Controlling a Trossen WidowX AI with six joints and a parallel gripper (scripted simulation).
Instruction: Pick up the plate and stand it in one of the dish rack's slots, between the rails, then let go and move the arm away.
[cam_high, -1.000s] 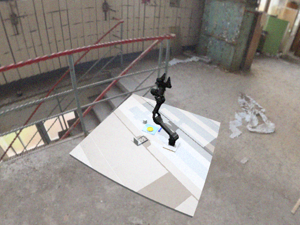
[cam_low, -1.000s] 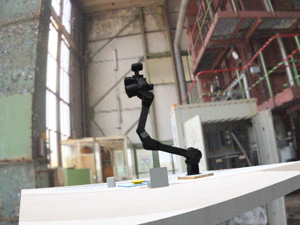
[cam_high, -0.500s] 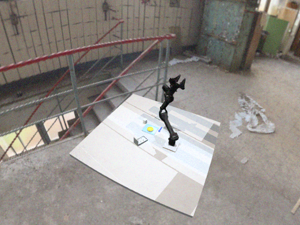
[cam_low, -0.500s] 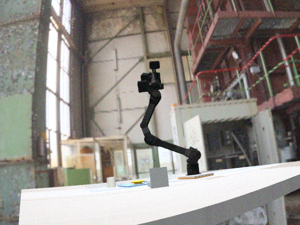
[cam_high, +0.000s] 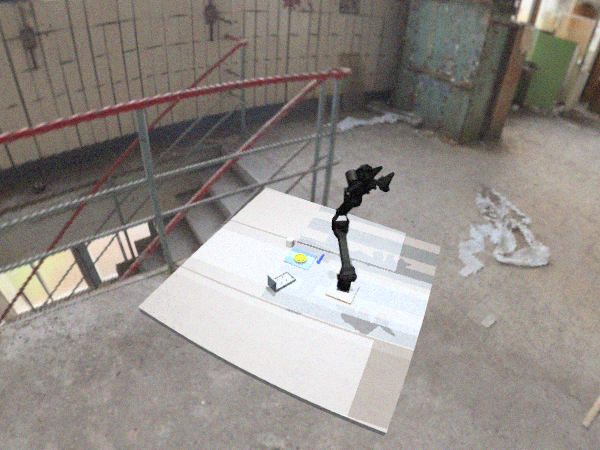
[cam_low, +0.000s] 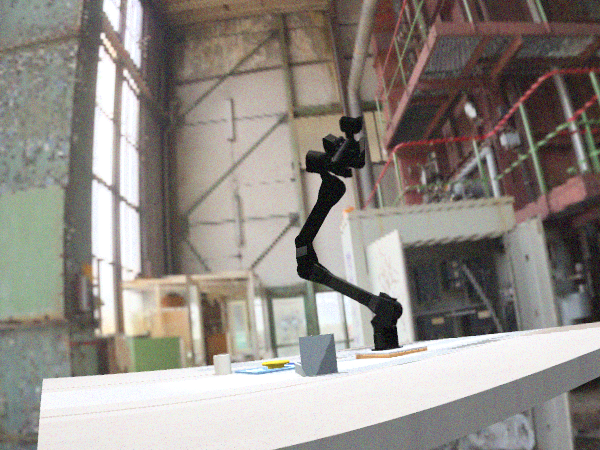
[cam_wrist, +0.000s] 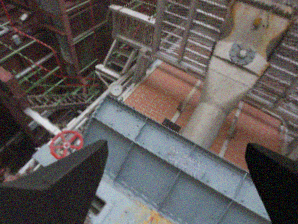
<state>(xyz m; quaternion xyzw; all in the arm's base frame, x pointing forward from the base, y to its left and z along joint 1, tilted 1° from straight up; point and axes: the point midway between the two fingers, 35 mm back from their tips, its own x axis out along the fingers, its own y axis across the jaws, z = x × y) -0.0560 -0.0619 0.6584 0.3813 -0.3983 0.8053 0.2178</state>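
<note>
The yellow plate lies 69 cm below my gripper tip, 36 cm ahead of it and 8 cm to the right of it. From my gripper tip the other things lie so: pale cylinder (68 cm below, 46 cm ahead, 18 cm to the right); then grey dish rack (68 cm below, 40 cm ahead, 11 cm to the left); then blue mat (70 cm below, 37 cm ahead, 10 cm to the right).
</note>
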